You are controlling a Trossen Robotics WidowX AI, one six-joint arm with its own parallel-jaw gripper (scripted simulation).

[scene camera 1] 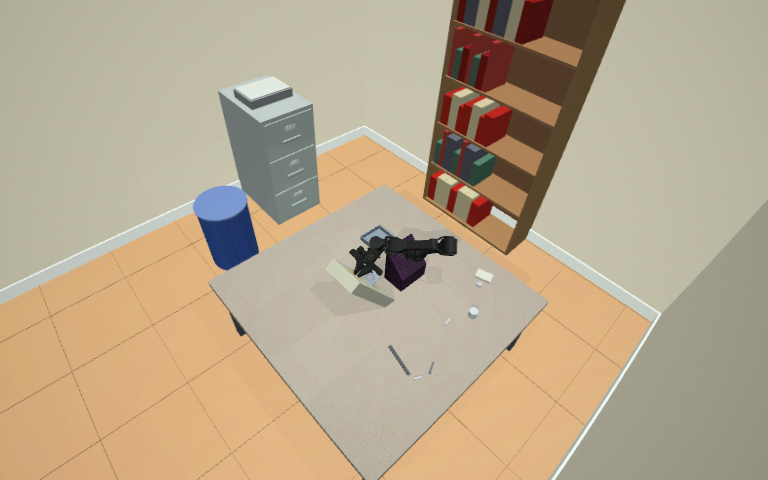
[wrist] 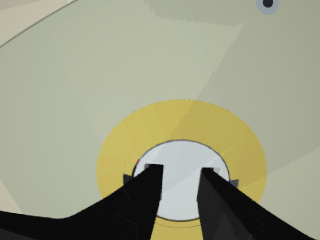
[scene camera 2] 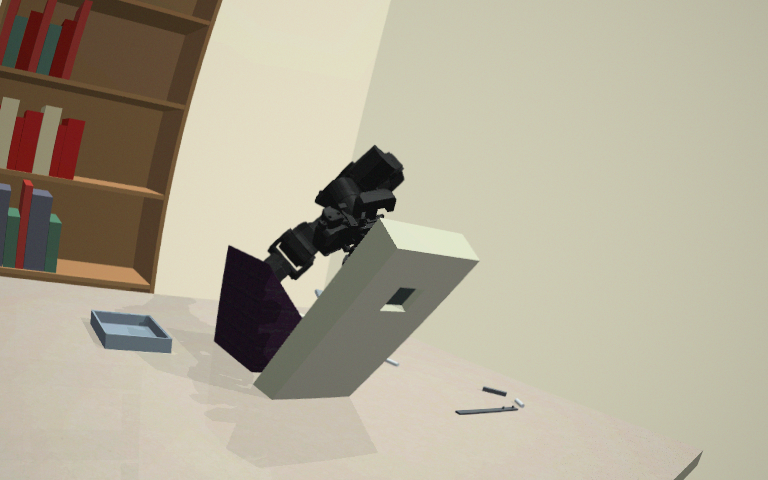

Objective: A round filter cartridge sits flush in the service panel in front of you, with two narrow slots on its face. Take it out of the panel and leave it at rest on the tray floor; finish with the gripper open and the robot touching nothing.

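There's a round filter cartridge (wrist: 182, 159) here. Scene camera 2 does not show the round filter cartridge, which is hidden by a pale green service panel. You can see my gripper (scene camera 2: 388, 276), and the wrist view shows my gripper (wrist: 180, 171) too.
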